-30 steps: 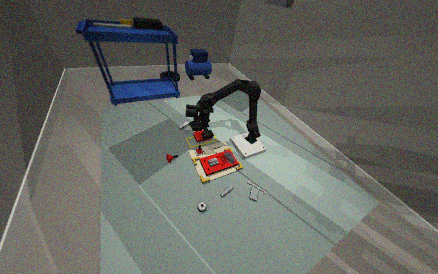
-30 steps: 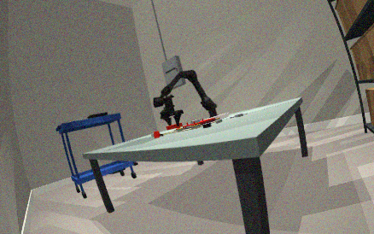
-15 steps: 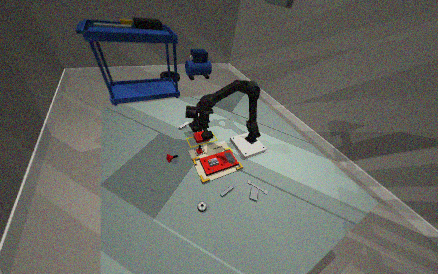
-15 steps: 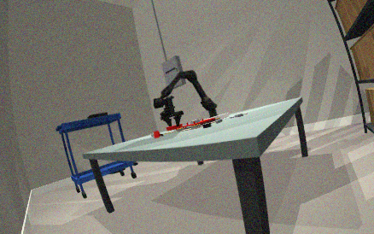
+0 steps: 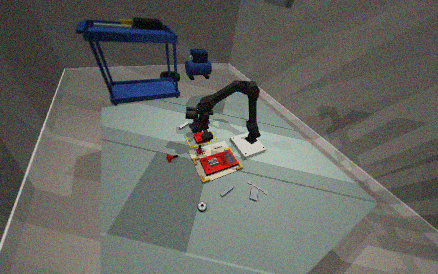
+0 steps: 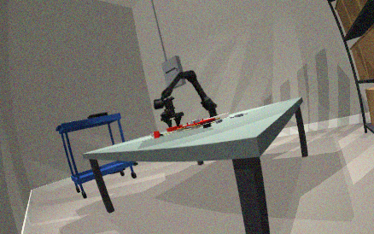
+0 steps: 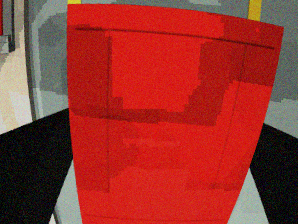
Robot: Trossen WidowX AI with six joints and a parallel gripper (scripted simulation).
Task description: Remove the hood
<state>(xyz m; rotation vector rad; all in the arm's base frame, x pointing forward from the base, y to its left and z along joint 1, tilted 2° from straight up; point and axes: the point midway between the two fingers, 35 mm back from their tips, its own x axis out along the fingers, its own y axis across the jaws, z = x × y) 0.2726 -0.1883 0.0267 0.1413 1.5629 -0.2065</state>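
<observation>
The flat red hood is 1 cm above my gripper tip.
</observation>
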